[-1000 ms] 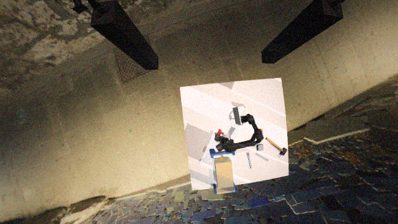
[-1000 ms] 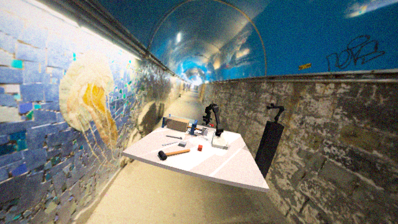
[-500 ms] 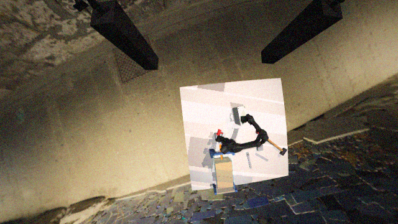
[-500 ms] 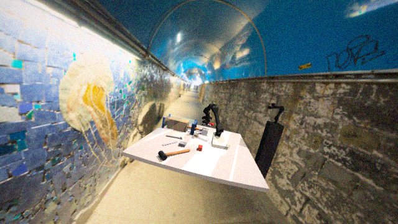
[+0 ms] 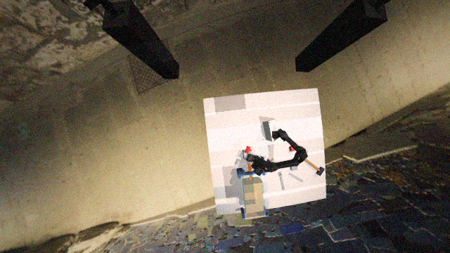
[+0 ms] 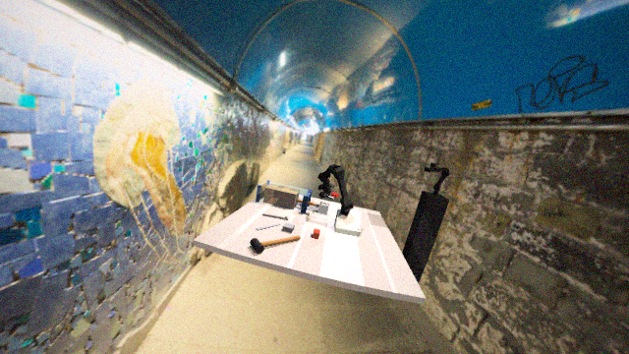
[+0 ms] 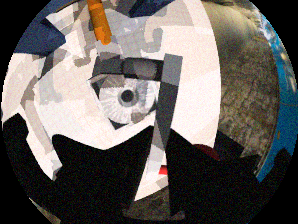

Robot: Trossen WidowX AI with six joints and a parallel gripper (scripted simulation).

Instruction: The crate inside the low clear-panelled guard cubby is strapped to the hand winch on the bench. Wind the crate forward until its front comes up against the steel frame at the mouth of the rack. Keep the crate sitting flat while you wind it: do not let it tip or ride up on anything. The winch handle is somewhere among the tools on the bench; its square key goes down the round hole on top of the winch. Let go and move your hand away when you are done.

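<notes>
The dark red knob lies 60 mm behind my gripper tip, 10 mm to the right of it and 20 mm above it. Also, from my gripper tip: winch handle 10 mm behind, 10 mm above; hand winch 130 mm below; blue steel frame 180 mm ahead, 20 mm to the left, 50 mm below.
</notes>
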